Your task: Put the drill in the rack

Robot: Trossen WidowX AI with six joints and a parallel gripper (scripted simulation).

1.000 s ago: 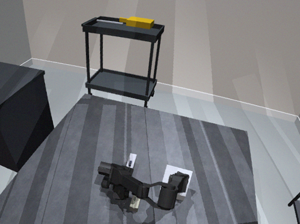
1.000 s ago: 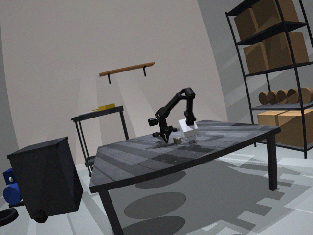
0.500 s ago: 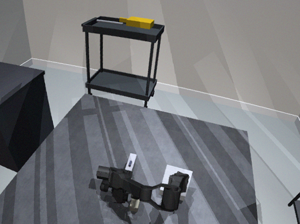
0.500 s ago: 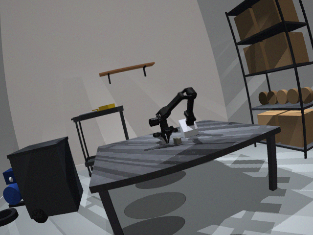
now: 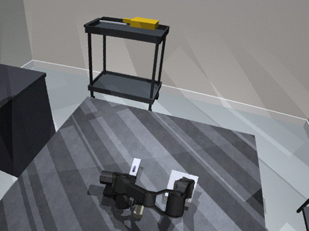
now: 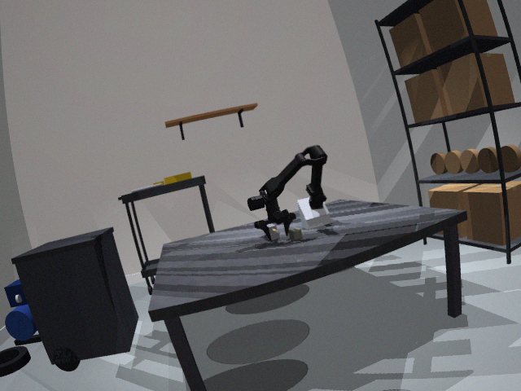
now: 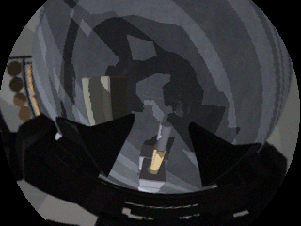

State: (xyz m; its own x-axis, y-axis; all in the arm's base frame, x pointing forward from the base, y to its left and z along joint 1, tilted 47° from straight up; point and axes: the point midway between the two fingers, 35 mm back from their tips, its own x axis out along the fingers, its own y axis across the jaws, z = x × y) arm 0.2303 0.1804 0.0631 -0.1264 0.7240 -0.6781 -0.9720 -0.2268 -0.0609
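My gripper tip is now 1 cm short of the drill, 5 cm to the left of it and 3 cm below it. The rest, counted from my gripper tip: pale fixture block: 3 cm ahead, 15 cm to the right, 3 cm above; blue key: 3 cm ahead, 17 cm to the right, 4 cm above.
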